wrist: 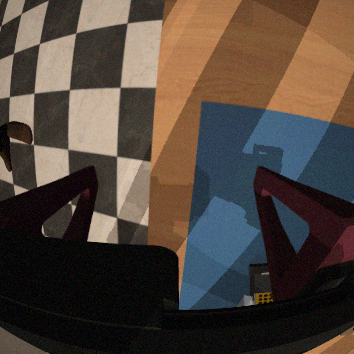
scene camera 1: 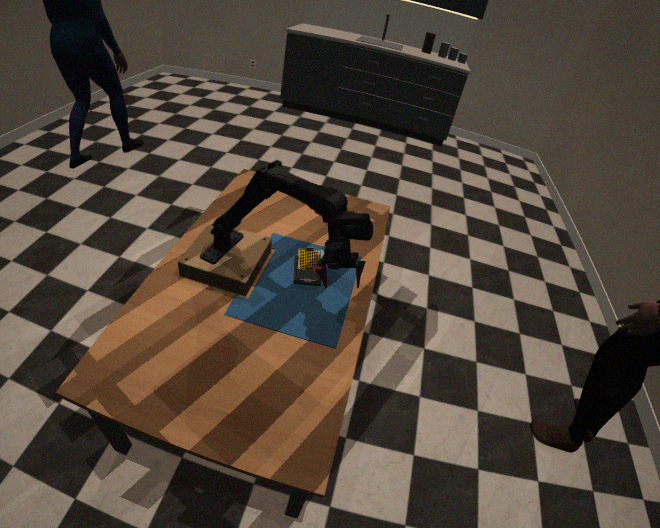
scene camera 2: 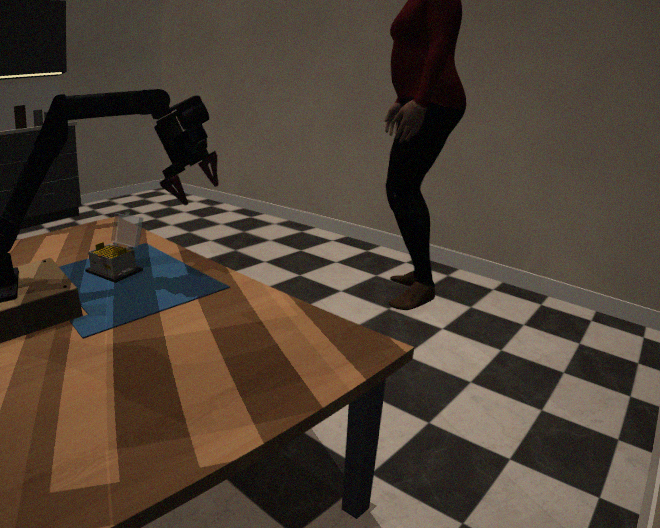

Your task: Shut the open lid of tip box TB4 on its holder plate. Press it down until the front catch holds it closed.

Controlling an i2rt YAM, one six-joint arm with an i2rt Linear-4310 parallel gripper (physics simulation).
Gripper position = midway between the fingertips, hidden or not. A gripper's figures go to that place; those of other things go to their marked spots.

Scene:
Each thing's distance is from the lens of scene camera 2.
gripper [scene camera 2: 202,195]: 108 cm
clear lid [scene camera 2: 127,229]: 133 cm
blue mat [scene camera 2: 165,282]: 118 cm
The marked spots on the clear lid and the blue mat are 23 cm apart.

